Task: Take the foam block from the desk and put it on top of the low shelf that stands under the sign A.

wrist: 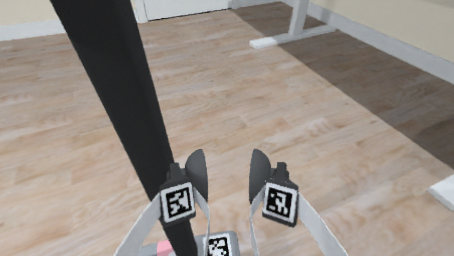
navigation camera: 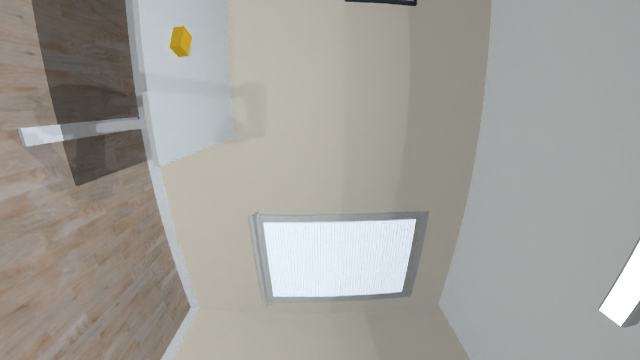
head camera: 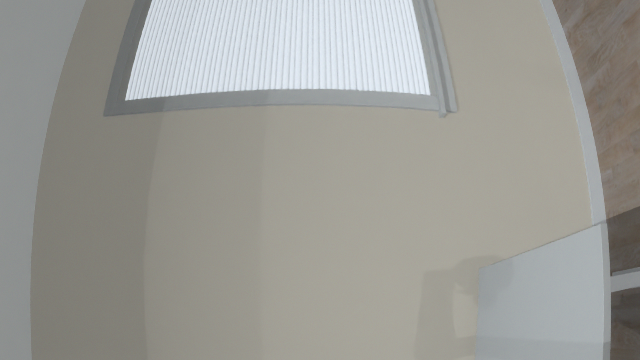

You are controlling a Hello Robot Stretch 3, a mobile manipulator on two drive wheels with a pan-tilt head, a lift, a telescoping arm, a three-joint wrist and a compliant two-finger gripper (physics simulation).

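Frame: origin at the robot's base, x up, y ahead, z left, level; centimetres.
Seen in the pictures: gripper, fingertip midpoint: [wrist: 227, 166].
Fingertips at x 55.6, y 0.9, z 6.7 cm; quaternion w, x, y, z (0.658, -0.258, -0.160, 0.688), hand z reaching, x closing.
A point is followed by its place in that frame.
The foam block [navigation camera: 180, 41] {x 76.2, y 77.4, z 54.3 cm} is a small yellow block. It lies on the white desk [navigation camera: 195, 112] {x 72.0, y 98.2, z 32.7 cm} [head camera: 545, 295] {x 72.0, y 96.1, z 27.7 cm}, which shows at the upper left of the navigation view and at the lower right of the head view. My gripper [wrist: 227, 166] {x 55.6, y 0.9, z 6.7 cm} is open, with no object between its fingertips, and hangs over the wooden floor in the wrist view. The block does not show in the wrist view. The low shelf and the sign A do not show in these views.
A window [head camera: 280, 50] {x 139.4, y 172.0, z -47.8 cm} [navigation camera: 340, 257] {x 143.5, y 176.4, z -62.9 cm} is in the beige wall. A white desk foot [wrist: 270, 41] stands on the floor, with another foot [wrist: 444, 192] at the right edge. My black mast [wrist: 117, 90] {x 60.5, y -6.9, z 11.6 cm} crosses the wrist view's left side. A white door [wrist: 185, 8] {x 6.0, y -3.0, z 207.4 cm} is behind.
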